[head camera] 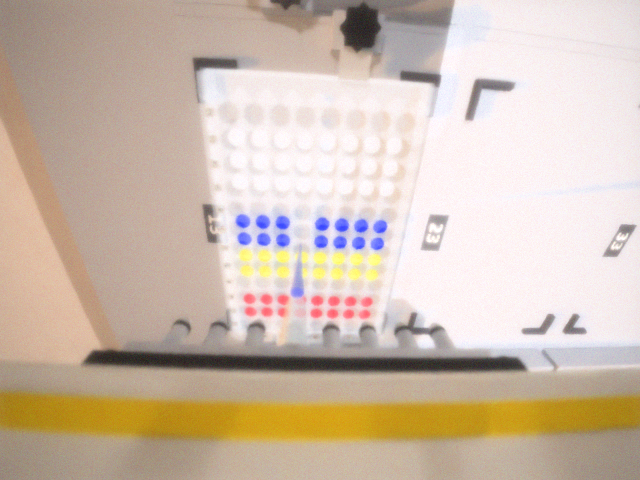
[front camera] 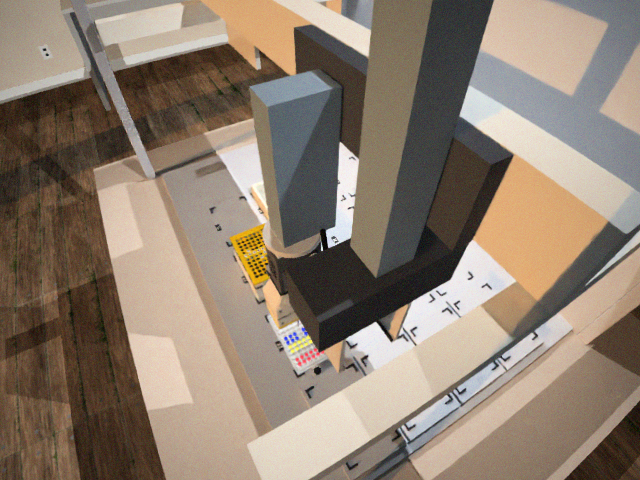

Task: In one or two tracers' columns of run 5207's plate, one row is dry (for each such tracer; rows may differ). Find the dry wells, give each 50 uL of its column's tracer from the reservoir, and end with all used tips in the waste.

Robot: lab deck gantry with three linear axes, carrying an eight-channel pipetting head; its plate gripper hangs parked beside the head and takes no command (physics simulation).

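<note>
Slot label (head camera: 436, 225) visible.
</note>
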